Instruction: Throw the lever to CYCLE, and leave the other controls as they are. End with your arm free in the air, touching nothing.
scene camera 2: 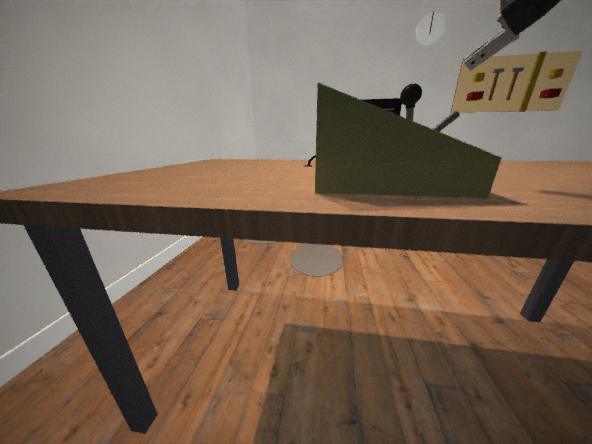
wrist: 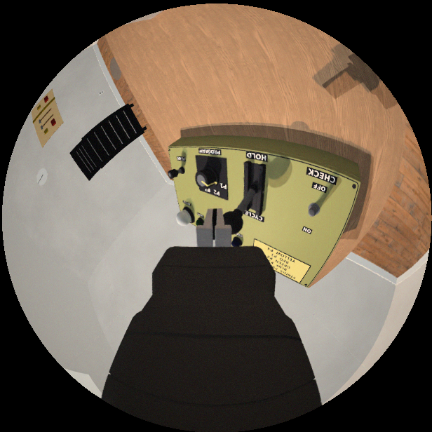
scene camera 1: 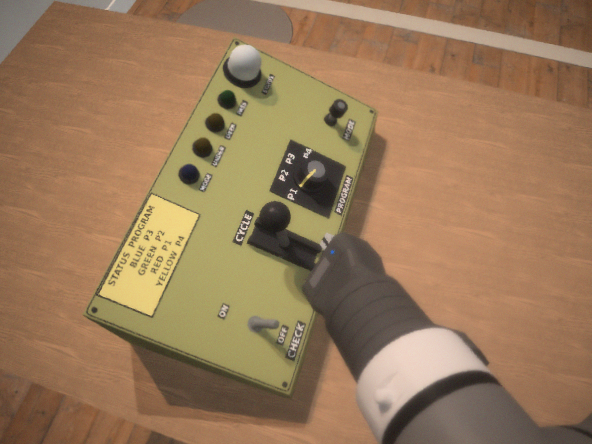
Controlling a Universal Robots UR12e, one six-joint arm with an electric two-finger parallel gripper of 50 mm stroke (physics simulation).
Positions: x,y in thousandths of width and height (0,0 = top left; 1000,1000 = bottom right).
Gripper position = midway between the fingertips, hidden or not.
Note:
In view: the gripper (scene camera 1: 558,542) and a lever (scene camera 1: 465,488).
The gripper shows as well in scene camera 2 (scene camera 2: 790,145) and in the wrist view (wrist: 497,503).

